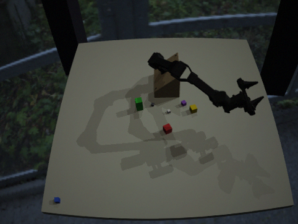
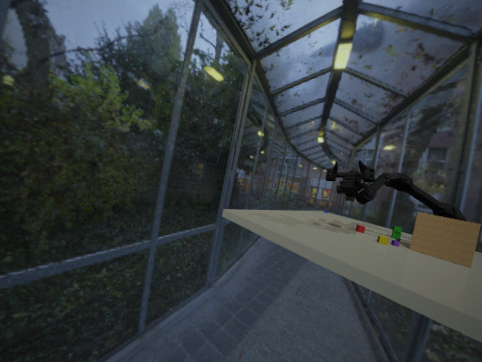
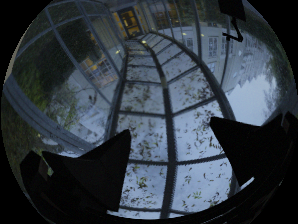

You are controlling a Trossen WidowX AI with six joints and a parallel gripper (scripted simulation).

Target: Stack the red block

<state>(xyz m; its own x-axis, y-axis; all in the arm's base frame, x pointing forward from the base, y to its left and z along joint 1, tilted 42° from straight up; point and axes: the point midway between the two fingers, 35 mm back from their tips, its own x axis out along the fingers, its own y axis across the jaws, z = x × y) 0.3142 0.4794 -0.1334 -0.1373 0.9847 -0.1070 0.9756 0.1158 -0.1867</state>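
My gripper tip is now 450 mm to the left of the red block, 310 mm above it and 30 mm short of it. From my gripper tip the other things lie so: small white cube: 450 mm to the right, 320 mm below, 90 mm behind; then purple cube: 360 mm to the right, 320 mm below, 150 mm behind; then yellow cube: 320 mm below, 310 mm to the right, 110 mm behind.
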